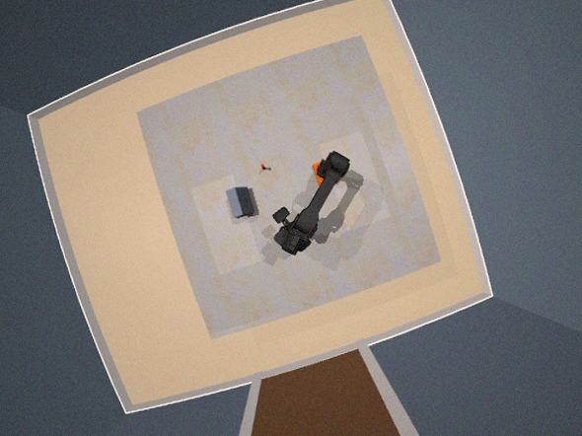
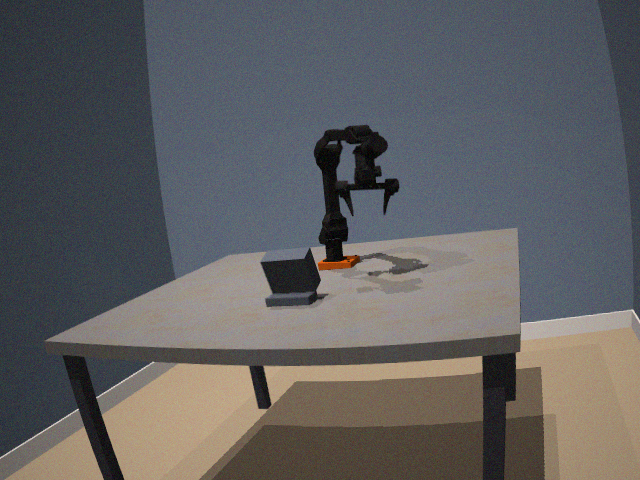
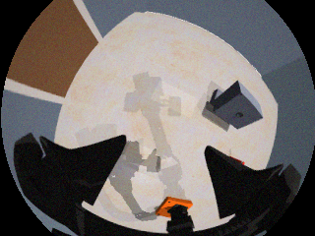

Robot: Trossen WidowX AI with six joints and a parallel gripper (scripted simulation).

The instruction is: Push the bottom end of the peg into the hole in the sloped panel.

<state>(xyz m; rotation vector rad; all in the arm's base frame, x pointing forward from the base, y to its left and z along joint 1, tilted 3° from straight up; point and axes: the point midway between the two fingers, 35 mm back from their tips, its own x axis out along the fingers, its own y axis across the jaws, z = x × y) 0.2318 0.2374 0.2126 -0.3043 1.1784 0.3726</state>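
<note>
Right now my gripper tip is 6 cm short of the red peg, 32 cm to the left of it and 14 cm above it. Also, from my gripper tip: panel foot 22 cm ahead, 17 cm to the right, 18 cm below; then grey sloped panel 19 cm ahead, 17 cm to the right, 11 cm below.
</note>
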